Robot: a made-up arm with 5 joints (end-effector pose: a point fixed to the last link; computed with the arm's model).
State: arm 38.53 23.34 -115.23 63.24 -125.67
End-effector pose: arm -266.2 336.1 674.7 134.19 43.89 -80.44
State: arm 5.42 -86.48 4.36 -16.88 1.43
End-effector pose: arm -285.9 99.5 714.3 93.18 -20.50 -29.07
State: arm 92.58 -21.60 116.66 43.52 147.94
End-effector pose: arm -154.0 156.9 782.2 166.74 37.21 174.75
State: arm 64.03 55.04 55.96 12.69 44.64
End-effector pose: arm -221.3 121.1 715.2 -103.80 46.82 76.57
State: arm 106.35 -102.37 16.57 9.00 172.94
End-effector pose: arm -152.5 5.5 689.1 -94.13 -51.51 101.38
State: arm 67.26 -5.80 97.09 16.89 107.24
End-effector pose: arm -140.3 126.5 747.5 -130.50 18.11 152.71
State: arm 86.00 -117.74 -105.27 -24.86 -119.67
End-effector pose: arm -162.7 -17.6 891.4 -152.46 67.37 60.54
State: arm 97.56 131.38 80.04 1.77 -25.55
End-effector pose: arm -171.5 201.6 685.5 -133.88 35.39 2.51
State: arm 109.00 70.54 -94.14 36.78 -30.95
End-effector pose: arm -261.8 133.1 466.0 55.66 -45.47 -16.54
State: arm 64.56 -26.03 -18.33 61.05 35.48
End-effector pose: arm -271.0 72.0 812.9 -13.75 42.18 56.30
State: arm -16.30 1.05 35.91 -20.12 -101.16
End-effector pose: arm -212.6 101.8 651.3 104.00 -14.13 23.57
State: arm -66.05 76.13 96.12 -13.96 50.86
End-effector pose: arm -158.1 46.9 667.0 25.99 52.21 83.49
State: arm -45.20 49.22 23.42 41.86 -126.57
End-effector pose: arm -192.5 199.3 719.3 30.42 47.88 -90.78
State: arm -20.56 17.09 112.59 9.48 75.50
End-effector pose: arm -91.3 84.7 720.0 -59.12 22.34 97.75
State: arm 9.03 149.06 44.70 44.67 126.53
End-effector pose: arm -246.0 108.7 603.0 62.78 -15.44 -62.00
